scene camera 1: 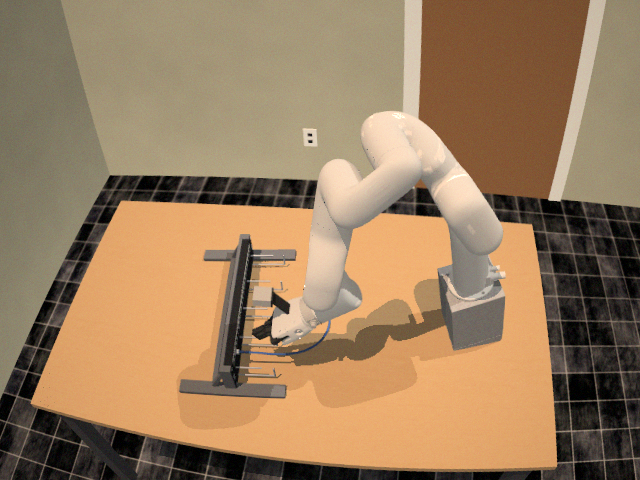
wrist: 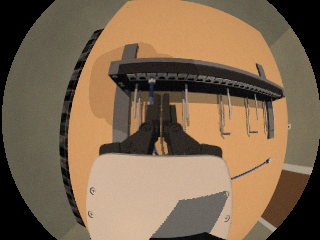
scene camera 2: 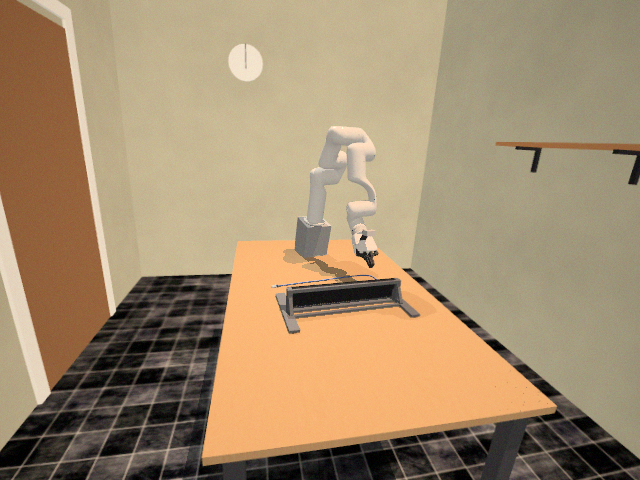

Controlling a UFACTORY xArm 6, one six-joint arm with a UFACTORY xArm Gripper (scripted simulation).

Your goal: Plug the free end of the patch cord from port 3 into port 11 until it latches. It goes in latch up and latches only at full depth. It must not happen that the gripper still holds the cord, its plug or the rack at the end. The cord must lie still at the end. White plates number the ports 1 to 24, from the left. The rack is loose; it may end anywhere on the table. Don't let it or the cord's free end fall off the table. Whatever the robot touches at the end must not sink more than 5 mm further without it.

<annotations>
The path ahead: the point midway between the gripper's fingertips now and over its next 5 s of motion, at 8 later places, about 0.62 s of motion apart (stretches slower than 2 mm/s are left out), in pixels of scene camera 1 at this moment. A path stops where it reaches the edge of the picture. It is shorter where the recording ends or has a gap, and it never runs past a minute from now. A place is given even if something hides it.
My gripper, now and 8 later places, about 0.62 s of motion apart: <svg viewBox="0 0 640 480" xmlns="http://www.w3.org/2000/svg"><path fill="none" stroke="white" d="M255 334L246 339L267 331L287 321L289 304L289 290L269 299L250 308L259 304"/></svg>
</annotations>
